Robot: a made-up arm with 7 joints. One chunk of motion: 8 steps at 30 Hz.
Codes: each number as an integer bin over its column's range. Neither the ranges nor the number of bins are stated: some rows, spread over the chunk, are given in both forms.
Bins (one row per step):
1: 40 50 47 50 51 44 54
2: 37 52 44 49 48 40 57
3: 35 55 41 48 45 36 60
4: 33 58 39 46 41 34 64
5: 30 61 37 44 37 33 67
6: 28 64 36 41 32 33 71
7: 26 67 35 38 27 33 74
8: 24 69 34 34 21 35 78
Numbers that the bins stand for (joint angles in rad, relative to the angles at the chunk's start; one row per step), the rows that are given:
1: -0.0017 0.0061 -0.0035 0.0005 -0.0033 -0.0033 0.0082
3: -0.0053 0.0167 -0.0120 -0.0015 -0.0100 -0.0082 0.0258
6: -0.0102 0.0358 -0.0191 -0.0086 -0.0244 -0.0100 0.0580
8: -0.0130 0.0464 -0.0219 -0.0157 -0.0367 -0.0088 0.0785
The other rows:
2: -0.0038 0.0103 -0.0078 -0.0005 -0.0067 -0.0058 0.0170
4: -0.0067 0.0230 -0.0148 -0.0035 -0.0144 -0.0094 0.0375
5: -0.0088 0.0294 -0.0177 -0.0056 -0.0189 -0.0100 0.0463
7: -0.0116 0.0421 -0.0205 -0.0116 -0.0300 -0.0100 0.0668

